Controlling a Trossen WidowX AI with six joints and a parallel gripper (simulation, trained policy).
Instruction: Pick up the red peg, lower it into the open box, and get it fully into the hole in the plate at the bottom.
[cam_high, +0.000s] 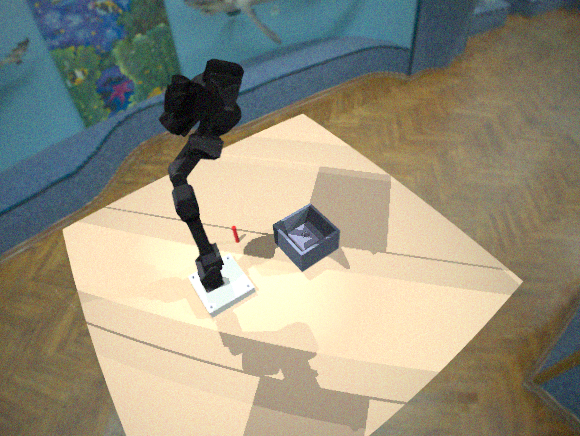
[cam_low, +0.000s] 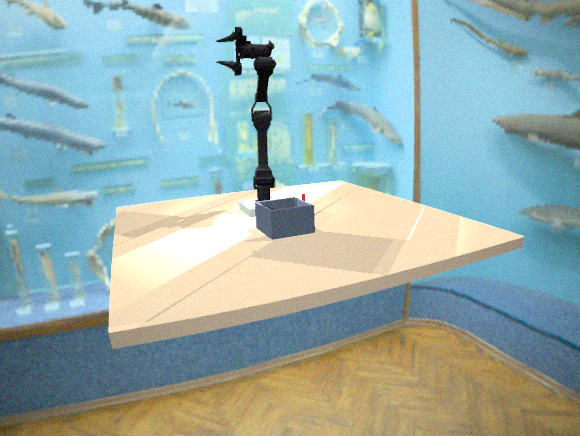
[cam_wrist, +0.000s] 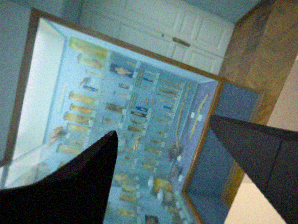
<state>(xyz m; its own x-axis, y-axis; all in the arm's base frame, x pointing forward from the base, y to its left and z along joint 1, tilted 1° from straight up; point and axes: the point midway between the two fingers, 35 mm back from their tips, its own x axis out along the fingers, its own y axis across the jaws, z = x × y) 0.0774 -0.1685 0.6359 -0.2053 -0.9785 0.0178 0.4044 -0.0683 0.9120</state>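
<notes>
My gripper tip is now 63 cm above the red peg, 32 cm to the right of it and 7 cm short of it. From my gripper tip the other things lie so: pale plate: 62 cm below, 26 cm ahead, 16 cm to the left; then blue-grey box: 64 cm below, 26 cm ahead, 16 cm to the left.
</notes>
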